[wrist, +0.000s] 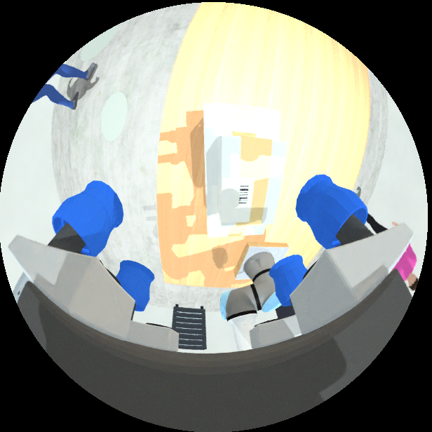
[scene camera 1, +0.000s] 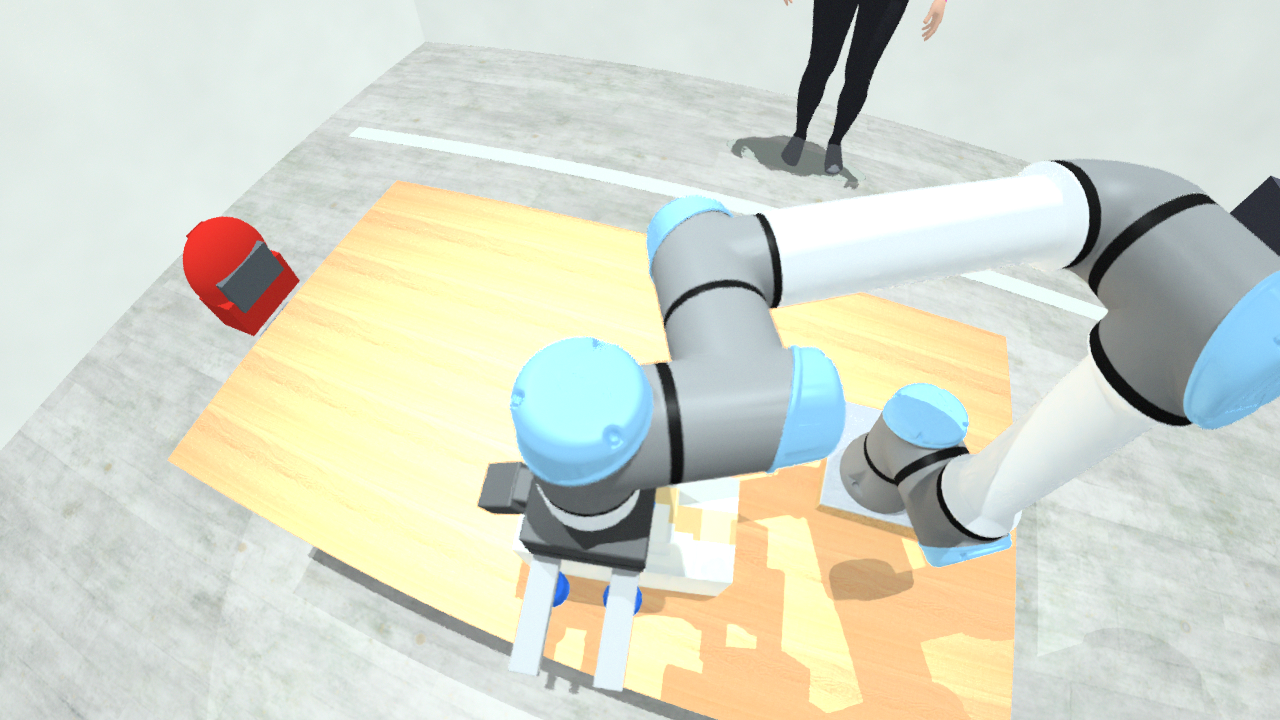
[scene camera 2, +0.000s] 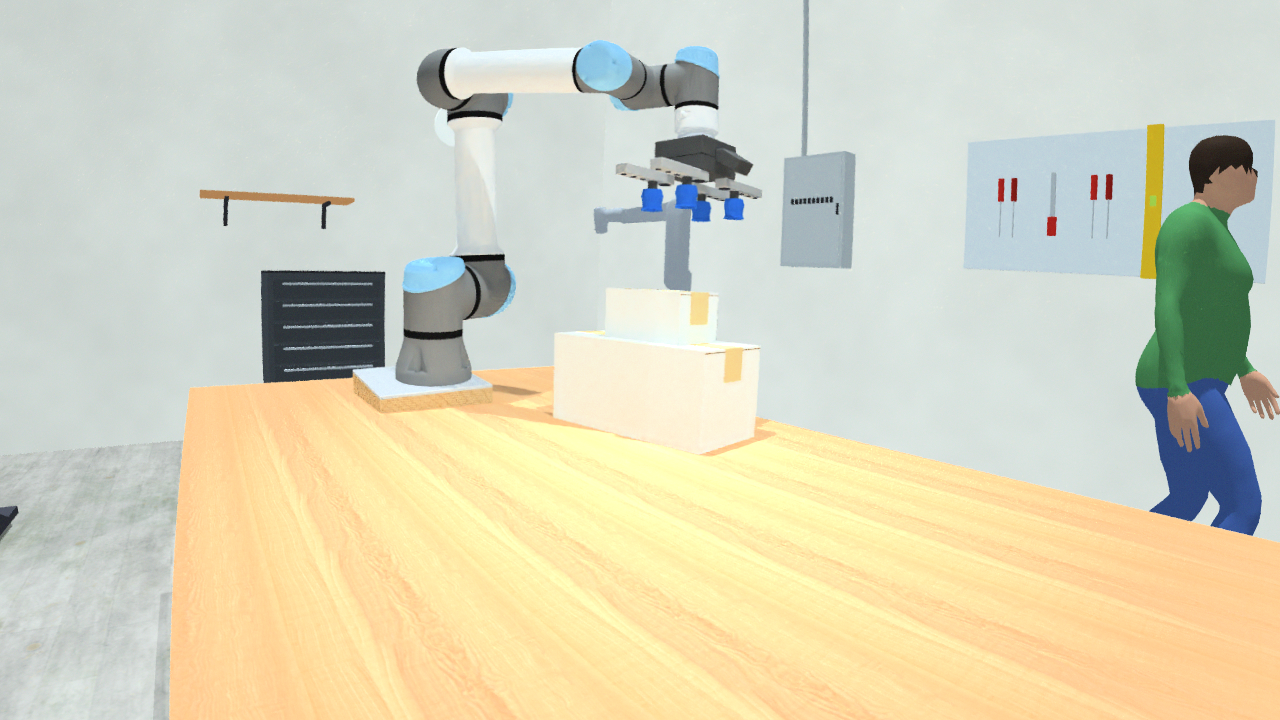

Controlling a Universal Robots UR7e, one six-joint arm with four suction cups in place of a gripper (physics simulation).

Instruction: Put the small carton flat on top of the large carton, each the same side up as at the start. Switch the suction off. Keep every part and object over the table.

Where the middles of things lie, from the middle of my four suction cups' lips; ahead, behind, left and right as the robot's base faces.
I see my suction cup 1 cm short of the small white carton (scene camera 2: pixel 672 317), 7 cm to the left of it and 18 cm above it. The rest, counted from my suction cup: large carton (scene camera 2: pixel 696 398): 8 cm to the right, 30 cm below.
